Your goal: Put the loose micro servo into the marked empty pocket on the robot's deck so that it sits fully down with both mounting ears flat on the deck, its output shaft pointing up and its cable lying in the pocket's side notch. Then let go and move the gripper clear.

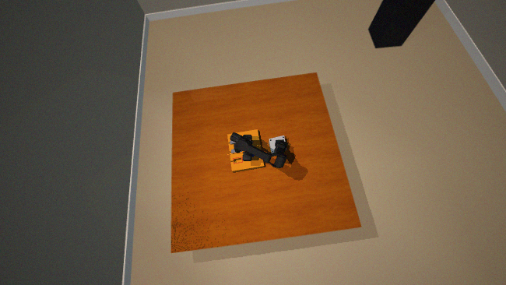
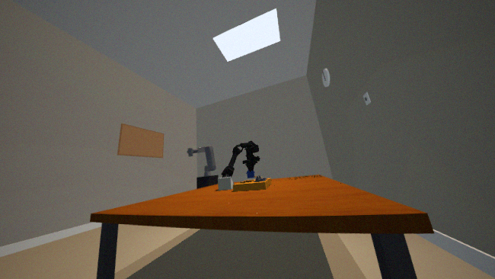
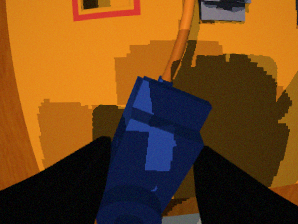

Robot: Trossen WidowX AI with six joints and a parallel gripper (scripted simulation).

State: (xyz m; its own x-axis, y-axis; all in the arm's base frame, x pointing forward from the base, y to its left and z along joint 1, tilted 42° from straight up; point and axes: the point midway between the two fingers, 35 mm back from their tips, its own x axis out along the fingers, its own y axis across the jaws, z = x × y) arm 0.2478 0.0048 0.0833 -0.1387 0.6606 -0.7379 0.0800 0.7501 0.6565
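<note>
The yellow-orange deck is 100 mm below my gripper tip, 50 mm to the right of it and 10 mm behind it.
</note>
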